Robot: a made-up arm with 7 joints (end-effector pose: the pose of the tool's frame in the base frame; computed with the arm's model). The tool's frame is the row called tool.
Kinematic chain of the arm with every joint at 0, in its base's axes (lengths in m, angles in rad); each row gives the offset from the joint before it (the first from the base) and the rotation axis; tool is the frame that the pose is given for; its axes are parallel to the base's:
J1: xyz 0 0 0.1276 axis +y
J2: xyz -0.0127 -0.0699 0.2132 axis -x
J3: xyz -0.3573 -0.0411 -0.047 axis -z
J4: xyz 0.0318 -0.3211 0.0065 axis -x
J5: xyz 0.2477 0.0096 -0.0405 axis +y
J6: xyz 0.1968 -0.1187 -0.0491 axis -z
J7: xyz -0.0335 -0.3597 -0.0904 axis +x
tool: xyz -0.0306 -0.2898 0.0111
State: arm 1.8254 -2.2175 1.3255 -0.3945 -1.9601 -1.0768 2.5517
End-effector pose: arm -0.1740 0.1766 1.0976 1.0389 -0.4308 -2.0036
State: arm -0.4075 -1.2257 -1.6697 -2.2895 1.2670 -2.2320 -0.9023
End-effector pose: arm -0.7807 -0.3692 0.7386 -1.3865 -0.1560 -0.4668
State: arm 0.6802 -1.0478 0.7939 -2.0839 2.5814 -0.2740 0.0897
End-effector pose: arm -0.2873 0.5431 0.3060 2.4216 -0.2059 1.7372
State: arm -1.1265 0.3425 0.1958 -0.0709 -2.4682 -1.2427 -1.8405
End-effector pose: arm -0.6942 -0.6026 -0.2353 0.5820 0.6911 1.4032
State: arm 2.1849 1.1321 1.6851 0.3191 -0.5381 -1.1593 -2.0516
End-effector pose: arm 1.1807 -0.0450 0.4133 1.4403 0.4734 -2.0022
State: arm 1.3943 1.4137 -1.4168 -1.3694 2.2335 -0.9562 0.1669
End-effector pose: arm 0.3362 -0.7705 0.6448 -0.3215 -1.1278 0.7071
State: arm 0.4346 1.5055 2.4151 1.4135 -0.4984 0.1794 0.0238
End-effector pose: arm -0.8905 0.6027 0.6504 2.2691 0.3673 2.1005
